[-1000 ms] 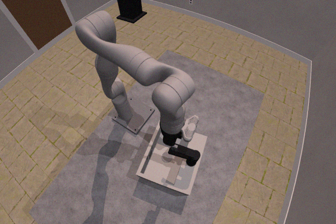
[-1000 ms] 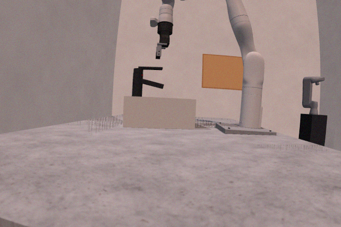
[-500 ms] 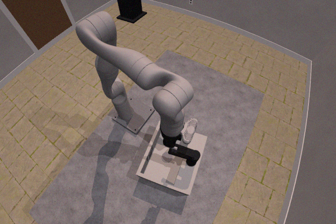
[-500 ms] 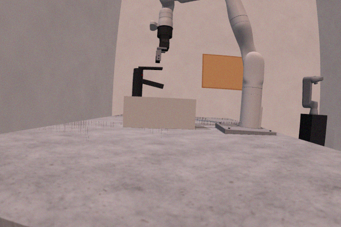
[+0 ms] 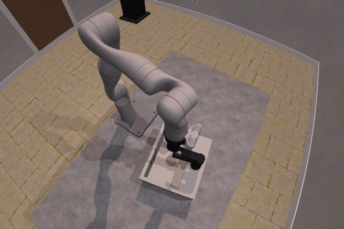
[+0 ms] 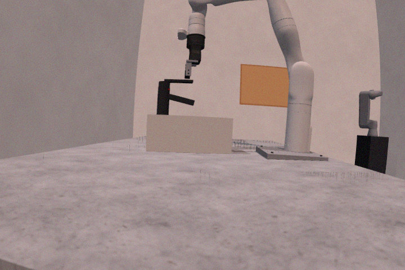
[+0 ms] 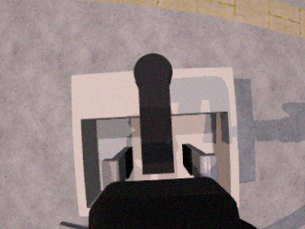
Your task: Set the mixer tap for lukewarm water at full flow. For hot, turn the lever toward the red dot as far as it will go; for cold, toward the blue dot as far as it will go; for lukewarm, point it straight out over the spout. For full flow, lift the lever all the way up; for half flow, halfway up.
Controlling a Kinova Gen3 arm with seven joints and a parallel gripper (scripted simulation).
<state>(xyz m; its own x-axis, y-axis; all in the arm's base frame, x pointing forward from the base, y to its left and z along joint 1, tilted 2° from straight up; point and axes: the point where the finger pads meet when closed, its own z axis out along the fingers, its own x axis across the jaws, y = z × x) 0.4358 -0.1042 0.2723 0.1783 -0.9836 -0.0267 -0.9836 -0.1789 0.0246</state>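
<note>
Right now my hand is 4 cm short of the lever, 4 cm above it and 1 cm to the right of it. From my hand the other things lie so: black mixer tap (8 cm below, 6 cm ahead, 1 cm to the left); then sink basin (27 cm below, 2 cm behind).
</note>
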